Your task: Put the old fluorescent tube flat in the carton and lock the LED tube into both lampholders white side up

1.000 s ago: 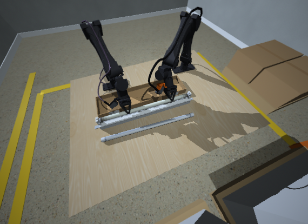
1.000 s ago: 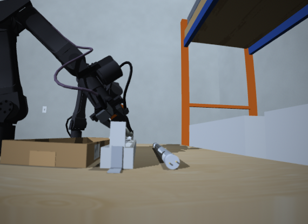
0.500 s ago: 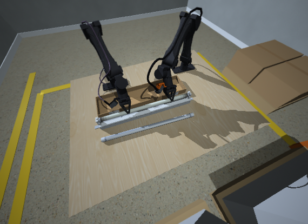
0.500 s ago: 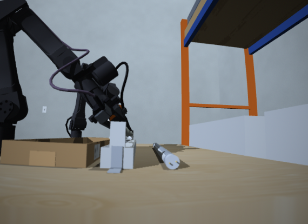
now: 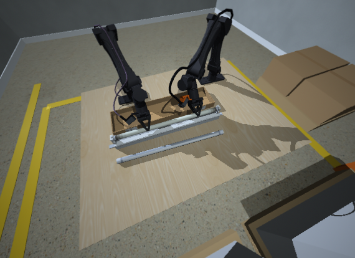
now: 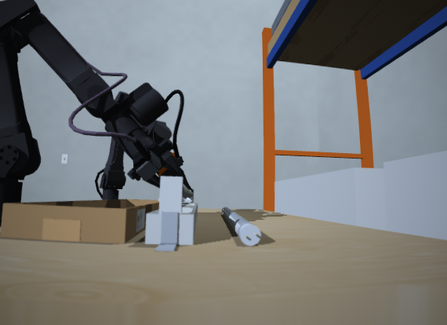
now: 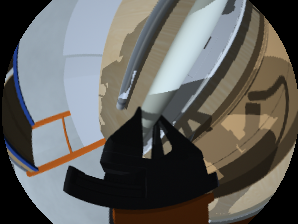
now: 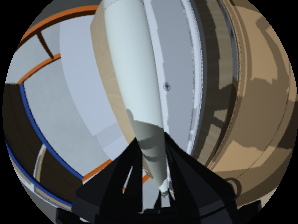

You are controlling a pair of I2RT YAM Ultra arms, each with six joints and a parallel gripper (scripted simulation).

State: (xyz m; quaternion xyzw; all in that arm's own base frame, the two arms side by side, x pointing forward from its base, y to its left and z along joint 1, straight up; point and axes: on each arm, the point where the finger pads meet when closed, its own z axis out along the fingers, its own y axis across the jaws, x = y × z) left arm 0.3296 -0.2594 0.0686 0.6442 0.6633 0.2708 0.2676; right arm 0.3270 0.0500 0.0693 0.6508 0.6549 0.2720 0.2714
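Right now my right hand is 12 cm to the right of the old fluorescent tube. Also, from my right hand: brown carton 14 cm behind, 12 cm to the left, 5 cm below; then white fixture 12 cm to the left, 1 cm below; then LED tube 11 cm ahead, 11 cm to the left, 6 cm below.
My left gripper is now 17 cm to the left of the old fluorescent tube. Also, from my left hand: brown carton 17 cm to the right, 14 cm behind, 5 cm below; white fixture 17 cm to the right, 1 cm below; LED tube 18 cm to the right, 12 cm ahead, 6 cm below.
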